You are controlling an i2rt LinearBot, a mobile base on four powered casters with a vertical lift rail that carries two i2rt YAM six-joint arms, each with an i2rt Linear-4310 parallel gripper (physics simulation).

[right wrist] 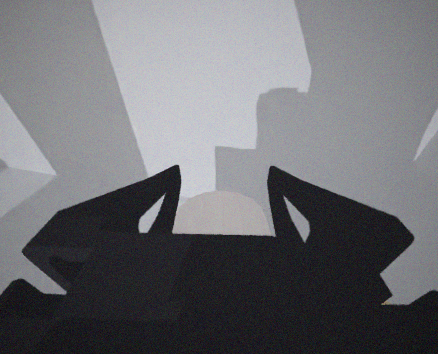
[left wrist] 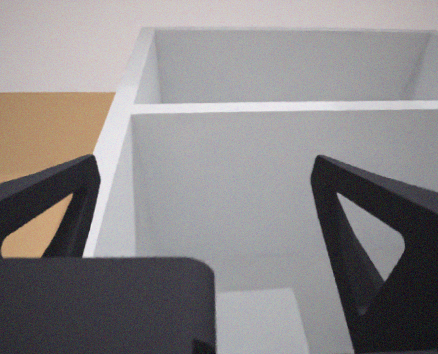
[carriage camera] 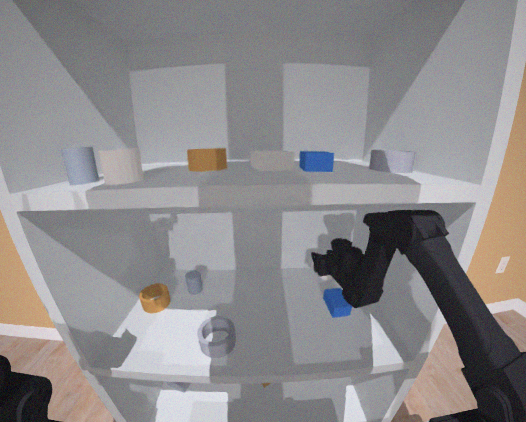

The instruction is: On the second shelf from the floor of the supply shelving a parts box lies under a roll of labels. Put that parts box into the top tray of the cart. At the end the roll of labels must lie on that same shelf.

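Places are measured from the left arm's base along level axes (x right, y ahead, z up), in millimetres.
Where they show: left gripper, fingertip midpoint: (left wrist: pixel 207 167); right gripper, fingertip midpoint: (right wrist: pixel 224 173) (carriage camera: pixel 319 252).
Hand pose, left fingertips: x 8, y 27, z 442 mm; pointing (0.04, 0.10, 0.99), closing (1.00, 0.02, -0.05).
Observation:
After its pixels a point has its place.
A blue box (carriage camera: pixel 337 303) @(x 581, y 392, z -60 mm), apparently the parts box, sits on the middle visible shelf, right of centre, partly behind my right gripper (carriage camera: pixel 317 265) (right wrist: pixel 224 168) @(x 563, y 571, z 24 mm). My right gripper is shut on a pale beige roll of labels (right wrist: pixel 222 215) @(x 569, y 538, z 20 mm); the roll's rounded top shows between the fingers. In the carriage view a small bit of the roll (carriage camera: pixel 324 277) @(x 564, y 492, z -32 mm) shows below the fingers, above and behind the box. How far it is from the box is hidden. My left gripper (left wrist: pixel 207 167) @(x 8, y 27, z 442 mm) is wide open and empty, before the shelving's left side. The cart does not show.
The shelving (carriage camera: pixel 252 374) @(x 316, y 205, z -100 mm) has side walls on both sides. An orange ring (carriage camera: pixel 155 309) @(x -11, y 400, z -86 mm), a small grey-blue cylinder (carriage camera: pixel 194 282) @(x 102, y 496, z -46 mm) and a grey ring (carriage camera: pixel 216 350) @(x 225, y 249, z -69 mm) stand left on the blue box's shelf. Several cylinders and boxes, including an orange box (carriage camera: pixel 207 159) @(x 224, y 379, z 384 mm), stand on the shelf above.

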